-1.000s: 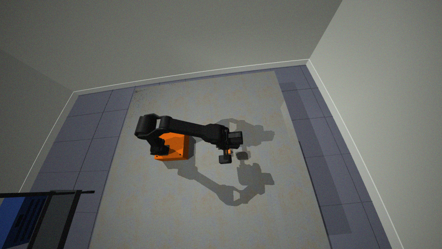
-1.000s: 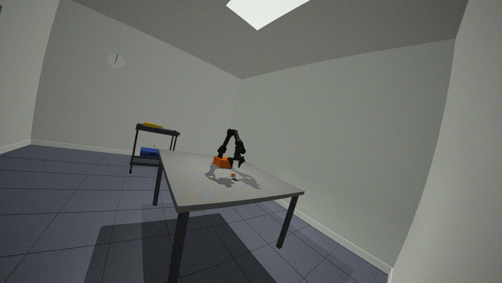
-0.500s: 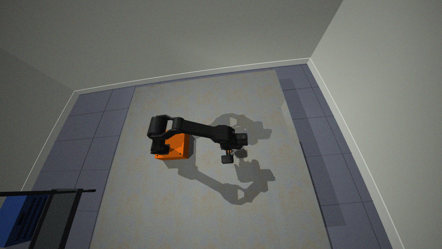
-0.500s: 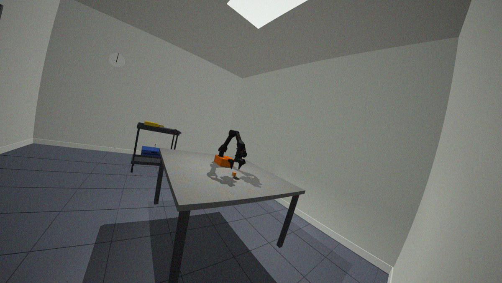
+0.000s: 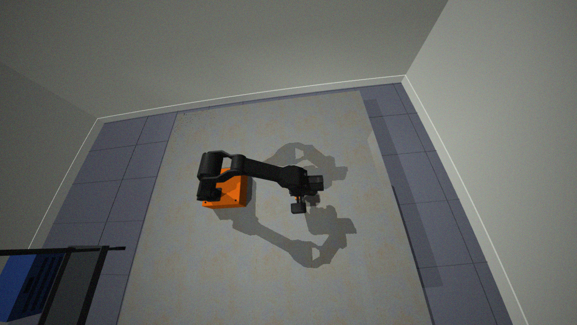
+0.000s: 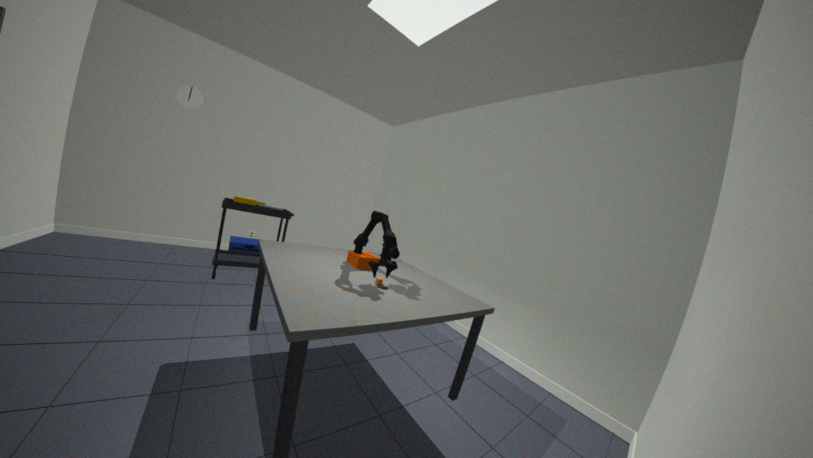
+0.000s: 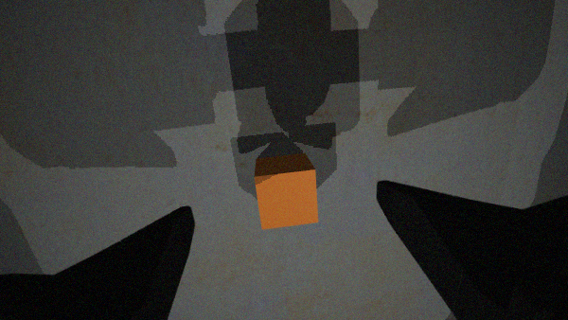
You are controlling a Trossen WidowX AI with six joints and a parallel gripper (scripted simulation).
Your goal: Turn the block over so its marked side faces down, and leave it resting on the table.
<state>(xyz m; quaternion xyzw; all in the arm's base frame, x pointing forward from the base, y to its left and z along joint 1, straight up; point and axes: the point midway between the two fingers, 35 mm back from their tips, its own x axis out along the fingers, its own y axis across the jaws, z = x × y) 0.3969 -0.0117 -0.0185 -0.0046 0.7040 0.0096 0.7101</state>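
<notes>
Now: gripper tip 1 cm past the orange block and 2 cm above it.
</notes>
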